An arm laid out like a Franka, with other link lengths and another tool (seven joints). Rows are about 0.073 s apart.
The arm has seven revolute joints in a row. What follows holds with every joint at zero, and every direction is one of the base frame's.
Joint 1 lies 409.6 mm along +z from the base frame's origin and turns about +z.
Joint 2 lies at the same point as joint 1 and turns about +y.
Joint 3 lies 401.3 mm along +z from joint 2 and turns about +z.
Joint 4 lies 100.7 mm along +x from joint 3 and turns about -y.
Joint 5 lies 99 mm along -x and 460.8 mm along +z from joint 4 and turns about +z.
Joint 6 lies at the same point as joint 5 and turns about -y.
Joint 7 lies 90.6 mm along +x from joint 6 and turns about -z.
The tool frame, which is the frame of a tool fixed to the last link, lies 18 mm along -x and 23 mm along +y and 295.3 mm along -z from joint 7; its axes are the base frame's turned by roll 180, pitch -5.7 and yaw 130.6 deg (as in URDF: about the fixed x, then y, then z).
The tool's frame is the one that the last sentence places.
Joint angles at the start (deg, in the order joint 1, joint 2, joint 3, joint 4, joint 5, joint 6, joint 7): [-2.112, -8.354, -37.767, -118.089, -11.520, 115.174, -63.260]
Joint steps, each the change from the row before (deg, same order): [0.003, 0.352, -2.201, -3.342, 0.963, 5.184, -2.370]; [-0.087, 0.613, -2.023, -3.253, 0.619, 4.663, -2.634]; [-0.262, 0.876, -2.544, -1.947, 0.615, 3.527, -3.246]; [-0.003, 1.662, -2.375, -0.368, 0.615, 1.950, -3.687]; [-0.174, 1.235, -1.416, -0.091, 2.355, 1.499, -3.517]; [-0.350, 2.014, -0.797, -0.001, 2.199, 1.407, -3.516]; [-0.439, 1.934, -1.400, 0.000, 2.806, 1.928, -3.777]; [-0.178, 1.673, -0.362, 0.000, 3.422, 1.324, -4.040]
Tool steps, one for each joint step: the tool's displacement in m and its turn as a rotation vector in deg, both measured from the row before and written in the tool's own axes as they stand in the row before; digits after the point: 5 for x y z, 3 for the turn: [0.00076, -0.01131, 0.03111, -0.648, -1.477, -0.429]; [0.00594, -0.01128, 0.03186, -0.197, -0.778, -0.793]; [0.00956, -0.02159, 0.02381, 0.153, -0.555, -0.447]; [0.00712, -0.02243, 0.01613, 0.725, 0.238, -1.120]; [0.00156, -0.01138, 0.00958, -0.510, -0.695, -0.602]; [0.00037, -0.00879, 0.01307, 0.011, 0.025, -1.132]; [0.00289, -0.01574, 0.01213, 0.062, -0.667, -0.218]; [-0.00409, -0.00251, 0.00987, -0.496, -0.842, -1.296]
